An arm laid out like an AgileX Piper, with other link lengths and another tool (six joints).
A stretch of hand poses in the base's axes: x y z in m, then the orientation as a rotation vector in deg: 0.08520, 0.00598, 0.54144, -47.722, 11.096, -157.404; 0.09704, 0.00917, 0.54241, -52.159, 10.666, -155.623; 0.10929, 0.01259, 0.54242, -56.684, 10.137, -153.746; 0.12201, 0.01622, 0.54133, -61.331, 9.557, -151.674; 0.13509, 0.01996, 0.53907, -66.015, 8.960, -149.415; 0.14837, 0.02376, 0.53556, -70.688, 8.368, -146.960; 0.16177, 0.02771, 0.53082, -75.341, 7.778, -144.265; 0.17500, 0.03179, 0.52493, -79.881, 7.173, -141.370; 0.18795, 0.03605, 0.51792, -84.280, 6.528, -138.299; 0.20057, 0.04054, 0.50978, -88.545, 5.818, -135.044; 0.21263, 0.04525, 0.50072, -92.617, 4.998, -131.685; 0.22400, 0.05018, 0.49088, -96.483, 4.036, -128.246; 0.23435, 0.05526, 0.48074, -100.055, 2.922, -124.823; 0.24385, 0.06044, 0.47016, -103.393, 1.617, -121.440; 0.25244, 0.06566, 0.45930, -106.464, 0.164, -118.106; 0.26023, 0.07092, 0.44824, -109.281, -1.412, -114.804; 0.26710, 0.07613, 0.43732, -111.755, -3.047, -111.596
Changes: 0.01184, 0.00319, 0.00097, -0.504, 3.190, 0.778; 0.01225, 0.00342, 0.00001, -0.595, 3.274, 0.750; 0.01272, 0.00363, -0.00109, -0.636, 3.404, 0.779; 0.01308, 0.00374, -0.00226, -0.646, 3.483, 0.802; 0.01328, 0.00380, -0.00351, -0.632, 3.541, 0.833; 0.01340, 0.00395, -0.00474, -0.604, 3.609, 0.897; 0.01323, 0.00408, -0.00589, -0.576, 3.613, 0.962; 0.01295, 0.00426, -0.00701, -0.563, 3.597, 1.027; 0.01262, 0.00449, -0.00814, -0.562, 3.592, 1.108; 0.01206, 0.00471, -0.00906, -0.596, 3.524, 1.174; 0.01137, 0.00493, -0.00984, -0.648, 3.440, 1.251; 0.01035, 0.00508, -0.01014, -0.701, 3.270, 1.314; 0.00950, 0.00518, -0.01058, -0.801, 3.118, 1.369; 0.00859, 0.00522, -0.01086, -0.856, 2.950, 1.427; 0.00779, 0.00526, -0.01106, -0.887, 2.801, 1.491; 0.00687, 0.00521, -0.01092, -0.852, 2.588, 1.541
